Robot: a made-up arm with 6 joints. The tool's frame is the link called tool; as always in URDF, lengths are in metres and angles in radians.
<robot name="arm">
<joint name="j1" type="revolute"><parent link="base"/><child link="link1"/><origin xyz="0.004 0.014 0.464"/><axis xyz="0 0 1"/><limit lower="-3.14" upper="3.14"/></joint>
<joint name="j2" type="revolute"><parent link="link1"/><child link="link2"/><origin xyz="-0.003 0.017 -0.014"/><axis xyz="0 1 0"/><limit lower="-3.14" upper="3.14"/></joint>
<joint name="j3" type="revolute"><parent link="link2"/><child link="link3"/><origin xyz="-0.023 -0.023 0.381"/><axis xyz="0 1 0"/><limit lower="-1.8" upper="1.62"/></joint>
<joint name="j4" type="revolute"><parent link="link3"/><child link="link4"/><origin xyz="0.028 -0.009 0.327"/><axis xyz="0 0 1"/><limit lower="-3.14" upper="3.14"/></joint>
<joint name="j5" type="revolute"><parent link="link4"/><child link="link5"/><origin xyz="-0.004 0.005 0"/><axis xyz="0 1 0"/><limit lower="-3.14" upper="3.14"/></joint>
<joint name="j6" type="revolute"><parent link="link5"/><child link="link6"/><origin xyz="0.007 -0.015 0.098"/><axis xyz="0 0 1"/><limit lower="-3.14" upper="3.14"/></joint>
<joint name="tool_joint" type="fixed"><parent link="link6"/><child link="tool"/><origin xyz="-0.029 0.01 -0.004" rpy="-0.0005 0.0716 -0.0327"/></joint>
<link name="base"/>
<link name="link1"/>
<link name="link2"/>
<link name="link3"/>
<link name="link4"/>
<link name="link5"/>
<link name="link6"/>
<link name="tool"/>
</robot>
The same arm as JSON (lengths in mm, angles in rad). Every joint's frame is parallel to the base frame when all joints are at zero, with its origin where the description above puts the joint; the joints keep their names.
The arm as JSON. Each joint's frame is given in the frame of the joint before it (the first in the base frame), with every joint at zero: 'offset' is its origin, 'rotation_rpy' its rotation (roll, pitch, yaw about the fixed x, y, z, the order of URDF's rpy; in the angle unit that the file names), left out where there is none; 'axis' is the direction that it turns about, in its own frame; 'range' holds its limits. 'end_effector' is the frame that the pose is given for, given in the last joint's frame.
{"length_unit": "mm", "angle_unit": "rad", "chain": [
  {"id": "j1", "offset": [4.0, 14.0, 464.0], "axis": "+z", "range": [-3.14, 3.14]},
  {"id": "j2", "offset": [-3.0, 17.0, -14.0], "axis": "+y", "range": [-3.14, 3.14]},
  {"id": "j3", "offset": [-23.0, -23.0, 381.0], "axis": "+y", "range": [-1.8, 1.62]},
  {"id": "j4", "offset": [28.0, -9.0, 327.0], "axis": "+z", "range": [-3.14, 3.14]},
  {"id": "j5", "offset": [-4.0, 5.0, 0.0], "axis": "+y", "range": [-3.14, 3.14]},
  {"id": "j6", "offset": [7.0, -15.0, 98.0], "axis": "+z", "range": [-3.14, 3.14]}
], "end_effector": {"offset": [-29.0, 10.0, -4.0], "rotation_rpy": [-0.0005, 0.0716, -0.0327]}}

